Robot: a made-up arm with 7 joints. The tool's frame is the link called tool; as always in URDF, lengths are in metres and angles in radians. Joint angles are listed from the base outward.
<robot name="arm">
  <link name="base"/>
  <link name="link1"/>
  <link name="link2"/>
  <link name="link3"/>
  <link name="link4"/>
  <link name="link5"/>
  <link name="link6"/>
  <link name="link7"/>
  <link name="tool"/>
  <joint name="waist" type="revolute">
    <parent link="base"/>
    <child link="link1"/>
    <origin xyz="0 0 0.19"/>
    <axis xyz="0 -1 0"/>
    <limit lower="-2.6" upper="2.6"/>
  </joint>
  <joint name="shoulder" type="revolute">
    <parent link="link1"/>
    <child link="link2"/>
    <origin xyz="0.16 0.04 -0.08"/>
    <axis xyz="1 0 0"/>
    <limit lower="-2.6" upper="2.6"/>
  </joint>
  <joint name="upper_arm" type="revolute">
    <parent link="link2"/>
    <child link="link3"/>
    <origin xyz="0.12 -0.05 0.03"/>
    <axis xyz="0 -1 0"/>
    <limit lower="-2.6" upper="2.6"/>
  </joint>
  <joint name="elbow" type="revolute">
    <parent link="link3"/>
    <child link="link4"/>
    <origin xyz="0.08 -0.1 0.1"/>
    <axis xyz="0 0 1"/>
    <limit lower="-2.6" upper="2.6"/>
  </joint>
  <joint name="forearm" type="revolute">
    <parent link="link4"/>
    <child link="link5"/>
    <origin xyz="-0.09 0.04 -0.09"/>
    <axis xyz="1 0 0"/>
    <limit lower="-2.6" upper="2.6"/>
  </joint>
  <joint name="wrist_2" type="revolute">
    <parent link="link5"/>
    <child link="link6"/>
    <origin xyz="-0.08 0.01 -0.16"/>
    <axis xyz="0 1 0"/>
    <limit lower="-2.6" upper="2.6"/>
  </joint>
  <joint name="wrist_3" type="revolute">
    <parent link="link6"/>
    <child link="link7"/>
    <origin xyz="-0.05 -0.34 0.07"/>
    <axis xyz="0 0 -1"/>
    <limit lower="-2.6" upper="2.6"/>
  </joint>
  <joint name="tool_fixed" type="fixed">
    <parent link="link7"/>
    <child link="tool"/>
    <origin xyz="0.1 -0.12 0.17"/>
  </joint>
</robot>
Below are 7 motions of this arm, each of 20 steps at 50 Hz.
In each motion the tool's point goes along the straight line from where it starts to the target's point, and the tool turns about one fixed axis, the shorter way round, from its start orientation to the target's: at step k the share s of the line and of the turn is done. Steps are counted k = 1, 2, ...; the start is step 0. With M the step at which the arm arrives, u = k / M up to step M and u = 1 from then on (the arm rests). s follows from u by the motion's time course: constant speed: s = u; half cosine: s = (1 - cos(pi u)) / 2; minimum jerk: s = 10 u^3 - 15 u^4 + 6 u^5.
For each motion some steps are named. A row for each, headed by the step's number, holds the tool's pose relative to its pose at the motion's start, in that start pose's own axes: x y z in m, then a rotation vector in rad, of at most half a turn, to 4 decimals.
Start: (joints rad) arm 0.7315 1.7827 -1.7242 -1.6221 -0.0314 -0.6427 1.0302
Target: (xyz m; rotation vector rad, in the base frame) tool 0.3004 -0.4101 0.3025 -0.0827 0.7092 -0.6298
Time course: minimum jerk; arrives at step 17
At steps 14, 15, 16, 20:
14: 0.1253 0.0853 -0.1555 -0.1906 0.4950 0.1488
15: 0.1290 0.0878 -0.1600 -0.1962 0.5094 0.1532
16: 0.1305 0.0888 -0.1619 -0.1985 0.5154 0.1550
20: 0.1307 0.0890 -0.1622 -0.1989 0.5164 0.1553

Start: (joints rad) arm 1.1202 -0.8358 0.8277 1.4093 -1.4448 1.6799 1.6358
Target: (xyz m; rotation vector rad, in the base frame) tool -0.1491 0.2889 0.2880 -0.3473 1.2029 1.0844
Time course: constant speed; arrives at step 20
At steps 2, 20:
2: -0.0020 -0.0059 0.0029 -0.0324 -0.0365 -0.0791
20: -0.0203 -0.0593 0.0287 -0.3244 -0.3646 -0.7908

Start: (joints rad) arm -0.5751 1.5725 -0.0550 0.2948 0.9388 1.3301 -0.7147
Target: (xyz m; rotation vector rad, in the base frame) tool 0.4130 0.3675 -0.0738 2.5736 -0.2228 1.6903
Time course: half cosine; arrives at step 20
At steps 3, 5, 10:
3: 0.0113 0.0010 0.0050 -0.0017 0.0036 -0.0003
5: 0.0304 0.0028 0.0133 -0.0046 0.0096 -0.0009
10: 0.1038 0.0096 0.0454 -0.0159 0.0327 -0.0030

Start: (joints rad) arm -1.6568 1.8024 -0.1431 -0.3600 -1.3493 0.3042 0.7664
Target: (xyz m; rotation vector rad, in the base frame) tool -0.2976 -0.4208 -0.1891 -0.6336 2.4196 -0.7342
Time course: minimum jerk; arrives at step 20
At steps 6, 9, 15, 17, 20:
6: 0.0063 0.0149 0.0111 0.0053 0.0145 -0.0386
9: 0.0158 0.0371 0.0276 0.0132 0.0361 -0.0962
15: 0.0348 0.0817 0.0608 0.0291 0.0795 -0.2120
17: 0.0378 0.0887 0.0660 0.0316 0.0863 -0.2302
20: 0.0388 0.0911 0.0679 0.0324 0.0886 -0.2365

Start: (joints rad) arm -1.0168 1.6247 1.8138 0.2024 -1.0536 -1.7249 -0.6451
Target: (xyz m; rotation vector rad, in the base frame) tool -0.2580 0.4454 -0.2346 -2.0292 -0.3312 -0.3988
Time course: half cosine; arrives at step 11
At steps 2, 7, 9, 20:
2: 0.0091 0.0085 0.0065 -0.0106 0.0145 -0.0008
7: 0.0815 0.0760 0.0575 -0.0947 0.1296 -0.0075
9: 0.1060 0.0988 0.0749 -0.1232 0.1686 -0.0098
20: 0.1152 0.1074 0.0813 -0.1338 0.1831 -0.0107

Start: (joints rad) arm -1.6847 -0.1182 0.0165 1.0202 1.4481 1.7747 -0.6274
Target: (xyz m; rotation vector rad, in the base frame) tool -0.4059 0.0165 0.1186 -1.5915 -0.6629 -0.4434
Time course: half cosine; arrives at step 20
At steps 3, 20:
3: 0.0015 0.0022 -0.0020 0.0041 0.0109 0.0151
20: 0.0277 0.0412 -0.0361 0.0756 0.1995 0.2777

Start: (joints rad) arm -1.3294 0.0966 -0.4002 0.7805 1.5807 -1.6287 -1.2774
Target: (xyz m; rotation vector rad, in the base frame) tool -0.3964 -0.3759 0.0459 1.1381 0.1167 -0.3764
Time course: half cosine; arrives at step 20
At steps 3, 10, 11, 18, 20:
3: -0.0036 -0.0131 -0.0054 0.0221 0.0007 0.0059
10: -0.0331 -0.1202 -0.0494 0.2031 0.0065 0.0542
11: -0.0383 -0.1390 -0.0571 0.2349 0.0075 0.0626
18: -0.0646 -0.2346 -0.0964 0.3963 0.0127 0.1057
20: -0.0662 -0.2405 -0.0988 0.4062 0.0130 0.1083

